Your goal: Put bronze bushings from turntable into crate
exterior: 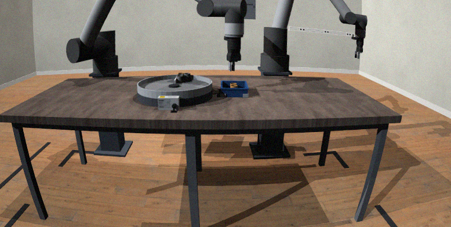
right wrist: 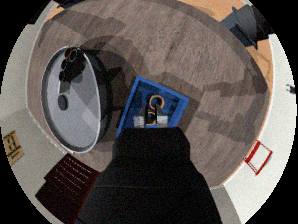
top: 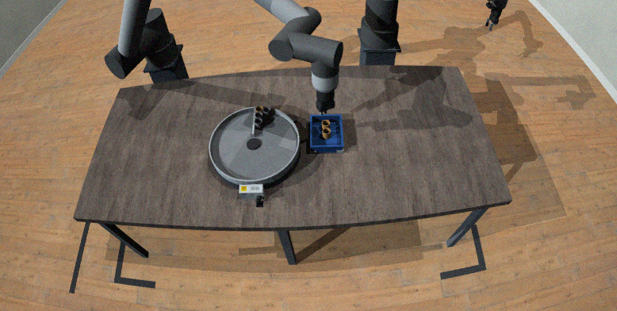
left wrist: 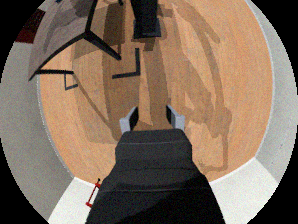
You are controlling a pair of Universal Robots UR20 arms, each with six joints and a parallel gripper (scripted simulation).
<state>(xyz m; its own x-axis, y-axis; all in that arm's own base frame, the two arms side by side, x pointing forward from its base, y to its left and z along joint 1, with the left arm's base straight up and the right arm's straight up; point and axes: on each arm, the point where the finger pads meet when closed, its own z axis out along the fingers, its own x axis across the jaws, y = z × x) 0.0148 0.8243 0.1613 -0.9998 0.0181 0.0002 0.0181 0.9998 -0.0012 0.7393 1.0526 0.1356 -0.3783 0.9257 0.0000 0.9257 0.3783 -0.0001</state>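
Note:
Right now my right hand is 11 cm above the blue crate, 4 cm short of it and 1 cm to the right of it.

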